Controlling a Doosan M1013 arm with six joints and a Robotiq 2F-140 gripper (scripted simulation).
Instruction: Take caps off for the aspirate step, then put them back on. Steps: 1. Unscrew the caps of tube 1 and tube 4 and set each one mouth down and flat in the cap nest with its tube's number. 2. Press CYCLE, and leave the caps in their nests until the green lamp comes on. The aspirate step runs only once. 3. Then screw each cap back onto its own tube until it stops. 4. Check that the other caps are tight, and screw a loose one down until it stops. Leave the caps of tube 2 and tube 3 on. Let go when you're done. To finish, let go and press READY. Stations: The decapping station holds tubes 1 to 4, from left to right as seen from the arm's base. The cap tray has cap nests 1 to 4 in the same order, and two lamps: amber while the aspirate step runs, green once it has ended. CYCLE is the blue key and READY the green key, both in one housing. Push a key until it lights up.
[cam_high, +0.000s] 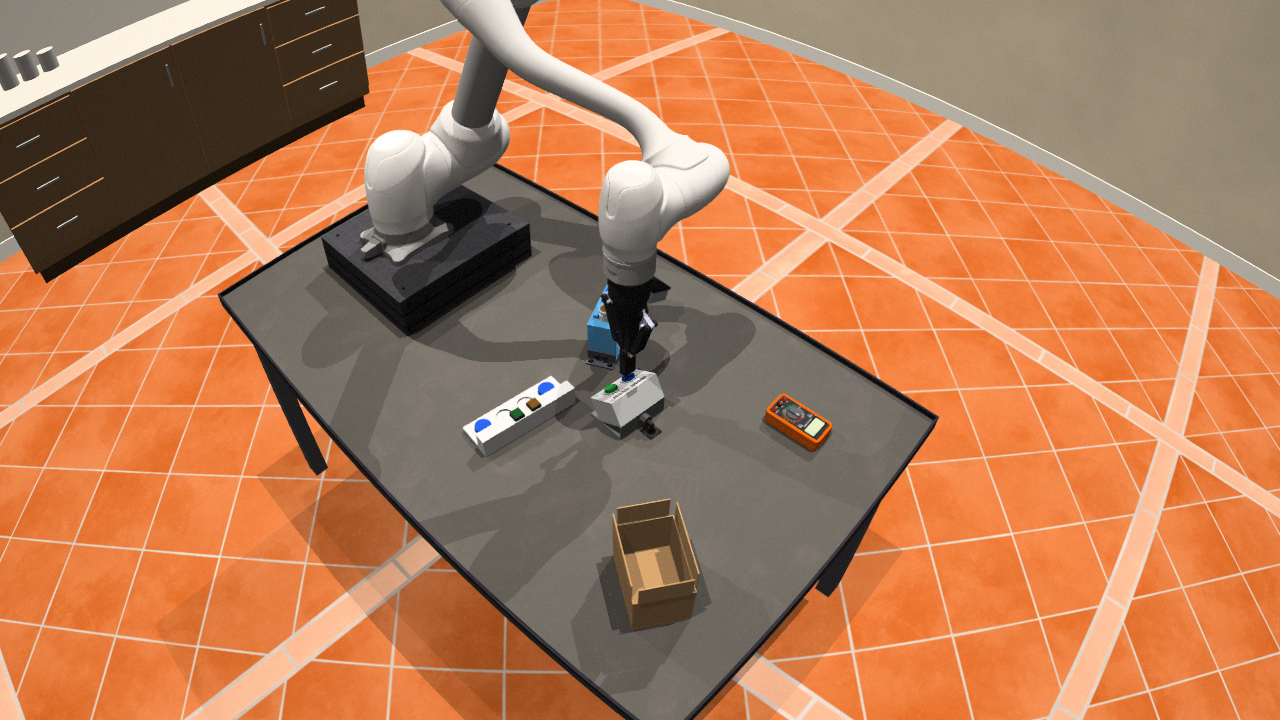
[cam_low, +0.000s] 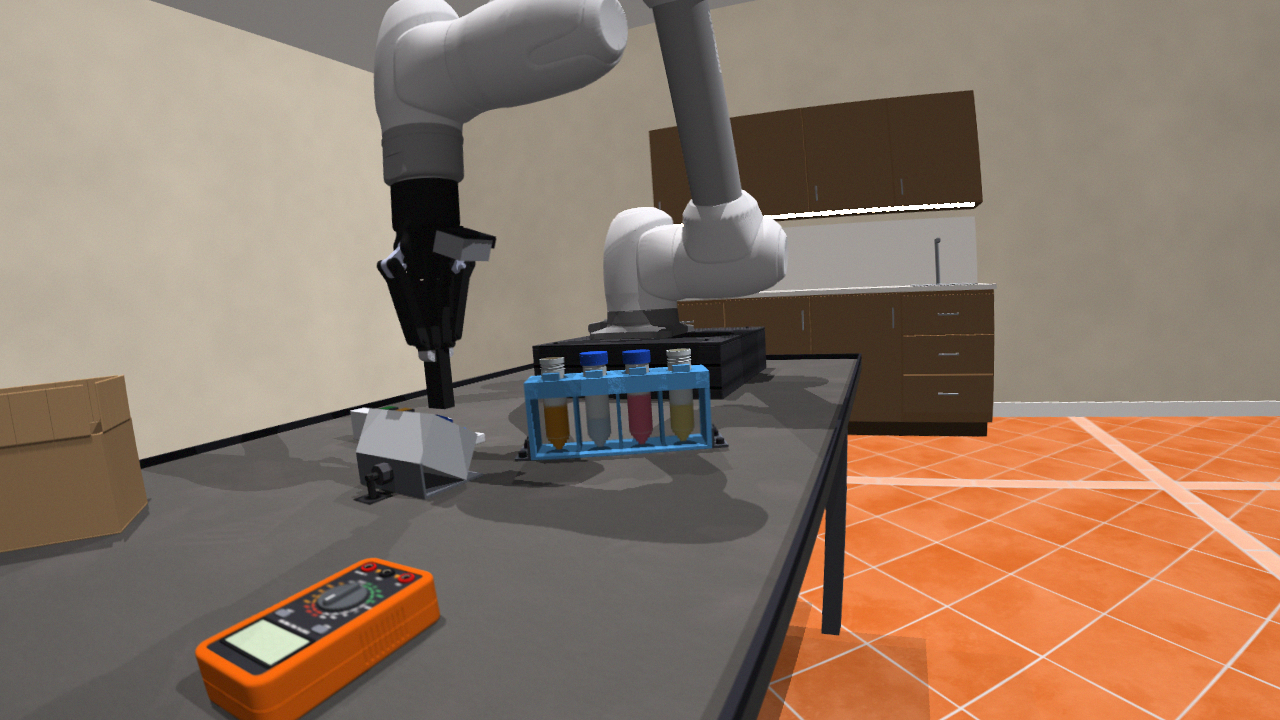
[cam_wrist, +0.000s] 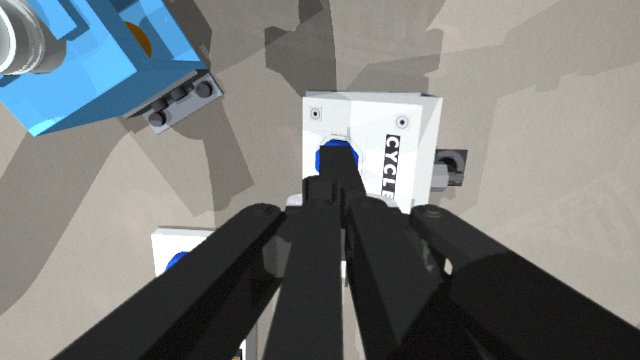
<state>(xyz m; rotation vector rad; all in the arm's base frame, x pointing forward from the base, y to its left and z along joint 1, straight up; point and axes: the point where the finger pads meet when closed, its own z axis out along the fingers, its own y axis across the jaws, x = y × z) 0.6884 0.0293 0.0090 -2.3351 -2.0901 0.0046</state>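
Right now my hand is 50 mm above the blue key. The rest, counted from my hand: green key 50 mm below, 40 mm to the right; then grey key housing 60 mm below, 20 mm to the right, 20 mm ahead.
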